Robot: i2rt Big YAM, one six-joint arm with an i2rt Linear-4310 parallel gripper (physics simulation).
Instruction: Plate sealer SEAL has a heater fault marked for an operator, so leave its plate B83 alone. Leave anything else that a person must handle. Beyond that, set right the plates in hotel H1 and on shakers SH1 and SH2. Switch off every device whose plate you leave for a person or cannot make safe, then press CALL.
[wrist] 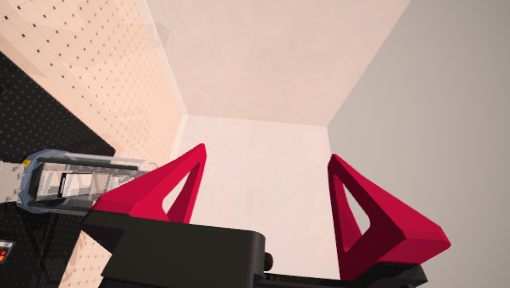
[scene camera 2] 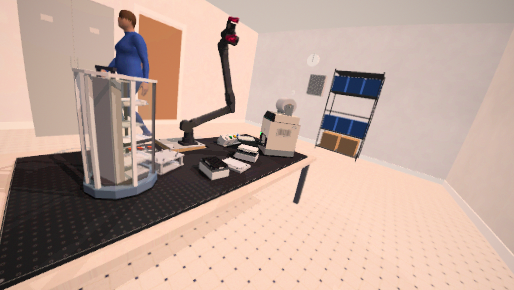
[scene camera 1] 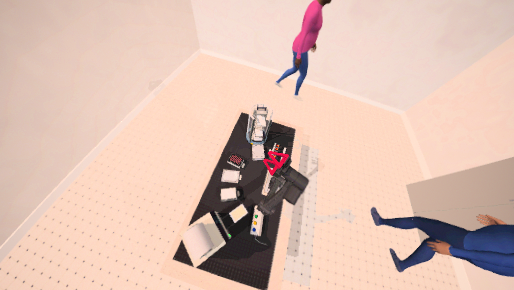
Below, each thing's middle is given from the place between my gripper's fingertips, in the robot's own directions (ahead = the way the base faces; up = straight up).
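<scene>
My hand: 140 mm short of the plate hotel tower (scene camera 2: 116, 113), 600 mm above it, 620 mm to the left of it.
</scene>
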